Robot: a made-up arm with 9 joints. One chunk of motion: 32 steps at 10 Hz.
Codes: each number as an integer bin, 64 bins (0 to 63) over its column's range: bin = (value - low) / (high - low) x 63, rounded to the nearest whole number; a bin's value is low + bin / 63 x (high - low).
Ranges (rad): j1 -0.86..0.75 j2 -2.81..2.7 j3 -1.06..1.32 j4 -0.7..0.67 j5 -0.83..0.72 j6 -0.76..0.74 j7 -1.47..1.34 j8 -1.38..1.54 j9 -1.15..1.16
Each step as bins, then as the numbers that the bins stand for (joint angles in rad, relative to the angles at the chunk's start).
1 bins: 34 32 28 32 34 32 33 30 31
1 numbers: 0.0089 -0.0113 -0.0022 -0.0041 0.0065 0.0019 0.0019 0.0105 -0.0133
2 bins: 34 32 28 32 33 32 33 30 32
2 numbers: 0.0089 -0.0113 -0.0022 -0.0041 -0.0181 0.0019 0.0019 0.0105 0.0233
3 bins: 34 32 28 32 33 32 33 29 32
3 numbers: 0.0089 -0.0113 -0.0022 -0.0041 -0.0181 0.0019 0.0019 -0.0359 0.0233
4 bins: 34 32 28 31 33 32 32 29 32
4 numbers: 0.0089 -0.0113 -0.0022 -0.0259 -0.0181 0.0019 -0.0427 -0.0359 0.0233
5 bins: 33 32 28 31 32 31 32 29 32
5 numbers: -0.0167 -0.0113 -0.0022 -0.0259 -0.0427 -0.0219 -0.0427 -0.0359 0.0233
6 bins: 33 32 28 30 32 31 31 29 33
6 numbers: -0.0167 -0.0113 -0.0022 -0.0476 -0.0427 -0.0219 -0.0873 -0.0359 0.0600
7 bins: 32 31 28 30 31 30 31 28 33
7 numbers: -0.0422 -0.0987 -0.0022 -0.0476 -0.0673 -0.0457 -0.0873 -0.0822 0.0600
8 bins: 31 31 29 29 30 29 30 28 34
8 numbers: -0.0678 -0.0987 0.0356 -0.0694 -0.0919 -0.0695 -0.1319 -0.0822 0.0967
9 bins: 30 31 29 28 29 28 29 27 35
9 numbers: -0.0933 -0.0987 0.0356 -0.0911 -0.1165 -0.0933 -0.1765 -0.1286 0.1333
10 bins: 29 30 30 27 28 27 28 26 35
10 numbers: -0.1189 -0.1862 0.0733 -0.1129 -0.1411 -0.1171 -0.2211 -0.1749 0.1333
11 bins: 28 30 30 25 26 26 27 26 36
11 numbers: -0.1444 -0.1862 0.0733 -0.1563 -0.1903 -0.1410 -0.2657 -0.1749 0.1700
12 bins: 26 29 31 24 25 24 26 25 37
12 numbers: -0.1956 -0.2737 0.1111 -0.1781 -0.2149 -0.1886 -0.3103 -0.2213 0.2067
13 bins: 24 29 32 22 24 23 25 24 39
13 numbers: -0.2467 -0.2737 0.1489 -0.2216 -0.2395 -0.2124 -0.3549 -0.2676 0.2800
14 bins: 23 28 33 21 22 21 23 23 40
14 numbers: -0.2722 -0.3611 0.1867 -0.2433 -0.2887 -0.2600 -0.4441 -0.3140 0.3167
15 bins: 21 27 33 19 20 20 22 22 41
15 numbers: -0.3233 -0.4486 0.1867 -0.2868 -0.3379 -0.2838 -0.4887 -0.3603 0.3533
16 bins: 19 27 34 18 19 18 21 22 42
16 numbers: -0.3744 -0.4486 0.2244 -0.3086 -0.3625 -0.3314 -0.5333 -0.3603 0.3900
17 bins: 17 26 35 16 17 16 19 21 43
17 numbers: -0.4256 -0.5360 0.2622 -0.3521 -0.4117 -0.3790 -0.6225 -0.4067 0.4267
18 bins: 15 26 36 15 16 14 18 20 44
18 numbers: -0.4767 -0.5360 0.3000 -0.3738 -0.4363 -0.4267 -0.6671 -0.4530 0.4633
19 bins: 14 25 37 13 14 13 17 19 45
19 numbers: -0.5022 -0.6235 0.3378 -0.4173 -0.4856 -0.4505 -0.7117 -0.4994 0.5000
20 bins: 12 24 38 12 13 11 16 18 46
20 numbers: -0.5533 -0.7110 0.3756 -0.4390 -0.5102 -0.4981 -0.7563 -0.5457 0.5367
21 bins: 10 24 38 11 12 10 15 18 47
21 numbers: -0.6044 -0.7110 0.3756 -0.4608 -0.5348 -0.5219 -0.8010 -0.5457 0.5733
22 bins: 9 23 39 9 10 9 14 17 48
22 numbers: -0.6300 -0.7984 0.4133 -0.5043 -0.5840 -0.5457 -0.8456 -0.5921 0.6100
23 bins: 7 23 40 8 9 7 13 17 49
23 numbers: -0.6811 -0.7984 0.4511 -0.5260 -0.6086 -0.5933 -0.8902 -0.5921 0.6467
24 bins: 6 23 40 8 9 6 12 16 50
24 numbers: -0.7067 -0.7984 0.4511 -0.5260 -0.6086 -0.6171 -0.9348 -0.6384 0.6833
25 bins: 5 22 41 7 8 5 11 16 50
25 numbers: -0.7322 -0.8859 0.4889 -0.5478 -0.6332 -0.6410 -0.9794 -0.6384 0.6833
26 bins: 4 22 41 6 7 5 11 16 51
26 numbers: -0.7578 -0.8859 0.4889 -0.5695 -0.6578 -0.6410 -0.9794 -0.6384 0.7200
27 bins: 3 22 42 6 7 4 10 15 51
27 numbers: -0.7833 -0.8859 0.5267 -0.5695 -0.6578 -0.6648 -1.0240 -0.6848 0.7200
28 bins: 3 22 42 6 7 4 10 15 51
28 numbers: -0.7833 -0.8859 0.5267 -0.5695 -0.6578 -0.6648 -1.0240 -0.6848 0.7200
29 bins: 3 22 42 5 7 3 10 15 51
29 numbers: -0.7833 -0.8859 0.5267 -0.5913 -0.6578 -0.6886 -1.0240 -0.6848 0.7200
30 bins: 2 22 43 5 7 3 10 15 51
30 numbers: -0.8089 -0.8859 0.5644 -0.5913 -0.6578 -0.6886 -1.0240 -0.6848 0.7200
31 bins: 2 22 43 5 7 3 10 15 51
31 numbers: -0.8089 -0.8859 0.5644 -0.5913 -0.6578 -0.6886 -1.0240 -0.6848 0.7200
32 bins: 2 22 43 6 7 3 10 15 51
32 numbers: -0.8089 -0.8859 0.5644 -0.5695 -0.6578 -0.6886 -1.0240 -0.6848 0.7200
